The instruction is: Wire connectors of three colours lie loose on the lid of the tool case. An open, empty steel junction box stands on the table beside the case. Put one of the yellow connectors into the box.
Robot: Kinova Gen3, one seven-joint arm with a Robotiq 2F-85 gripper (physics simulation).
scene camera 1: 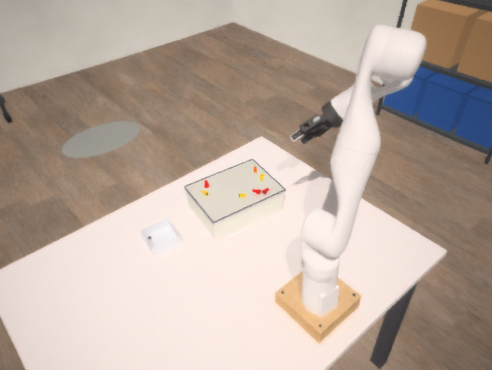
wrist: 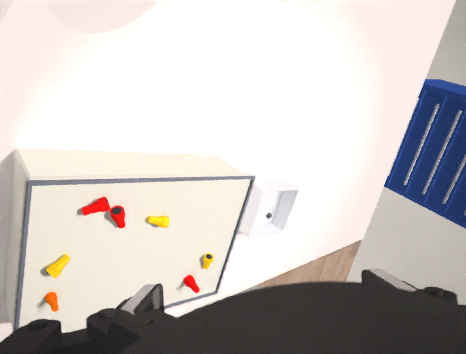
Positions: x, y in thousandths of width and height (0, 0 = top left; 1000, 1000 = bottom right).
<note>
In view: my gripper (scene camera 1: 605, 380) and a tool case (scene camera 1: 452, 574).
My gripper is seen too in the wrist view (wrist: 563, 846). The tool case is seen too in the wrist view (wrist: 441, 558).
</note>
